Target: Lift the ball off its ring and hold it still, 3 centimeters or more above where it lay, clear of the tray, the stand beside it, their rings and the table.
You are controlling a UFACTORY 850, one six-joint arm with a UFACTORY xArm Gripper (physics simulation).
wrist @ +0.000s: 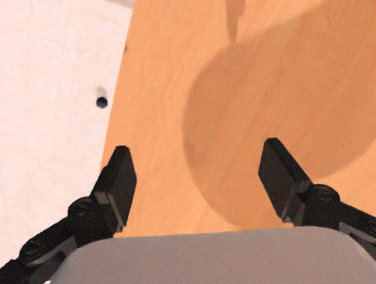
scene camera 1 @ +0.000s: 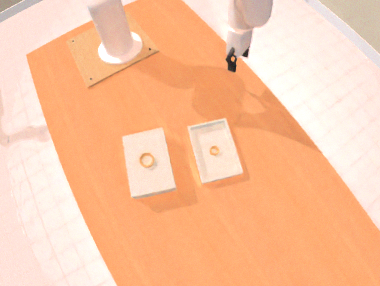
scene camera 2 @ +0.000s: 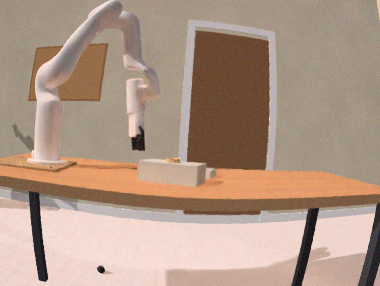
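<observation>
The black ball (scene camera 2: 101,269) (wrist: 102,102) lies on the floor, off the table (scene camera 1: 280,210) (scene camera 2: 260,187); it does not show in scene camera 1. My gripper (scene camera 1: 239,60) (scene camera 2: 138,145) (wrist: 197,159) is open and empty, above the table near its long edge. The white tray (scene camera 1: 234,146) (scene camera 2: 211,173) has low walls and a small gold ring (scene camera 1: 210,151) inside, with no ball on it. Beside it stands the white, flat-topped stand (scene camera 1: 152,182) (scene camera 2: 170,172), taller, with a larger gold ring (scene camera 1: 140,161) (scene camera 2: 173,160) on top, also bare.
The arm's base (scene camera 1: 117,50) (scene camera 2: 47,135) stands on a wooden plate (scene camera 1: 82,62) at one end of the table. The table's legs (scene camera 2: 38,235) (scene camera 2: 305,245) stand on the floor. The ball lies beyond the table's edge in the wrist view.
</observation>
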